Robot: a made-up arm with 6 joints.
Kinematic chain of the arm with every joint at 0, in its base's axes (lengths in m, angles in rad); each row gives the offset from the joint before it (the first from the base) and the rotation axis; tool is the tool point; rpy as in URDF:
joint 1: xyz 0 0 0.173 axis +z
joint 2: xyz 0 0 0 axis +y
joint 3: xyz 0.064 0 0.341 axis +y
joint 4: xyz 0.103 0 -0.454 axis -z
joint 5: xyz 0 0 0 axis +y
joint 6: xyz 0.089 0 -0.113 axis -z
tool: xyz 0 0 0 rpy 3.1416 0 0
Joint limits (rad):
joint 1: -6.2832..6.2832
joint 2: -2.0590..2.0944
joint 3: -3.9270..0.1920
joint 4: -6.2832..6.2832
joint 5: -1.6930..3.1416
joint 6: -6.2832..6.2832
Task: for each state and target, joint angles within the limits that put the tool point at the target. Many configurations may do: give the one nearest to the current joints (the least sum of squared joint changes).
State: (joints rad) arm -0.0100 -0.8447 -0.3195 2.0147 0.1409 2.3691
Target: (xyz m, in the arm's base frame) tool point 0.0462 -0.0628 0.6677
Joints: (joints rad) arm -0.0490 -1.5866 -0.6977 2.0221 0.1811 2.3691
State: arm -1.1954 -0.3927 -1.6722 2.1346 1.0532 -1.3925
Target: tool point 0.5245 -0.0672 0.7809
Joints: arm -0.2546 -0.2071 -1.5832 2.0628 1.2246 -1.3925
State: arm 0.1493 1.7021 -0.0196 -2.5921 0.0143 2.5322
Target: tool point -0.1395 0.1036 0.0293
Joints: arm -0.1944 1.3854 -0.0887 -2.5052 -0.3961 2.5322
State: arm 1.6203 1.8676 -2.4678 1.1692 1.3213 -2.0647
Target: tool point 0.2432 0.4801 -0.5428
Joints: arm 0.9681 1.9785 -2.3039 1.0943 1.2635 -2.0647
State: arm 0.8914 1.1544 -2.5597 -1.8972 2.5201 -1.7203
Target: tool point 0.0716 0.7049 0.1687
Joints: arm 1.6051 1.2033 -2.2642 -1.7218 3.0701 -1.7203
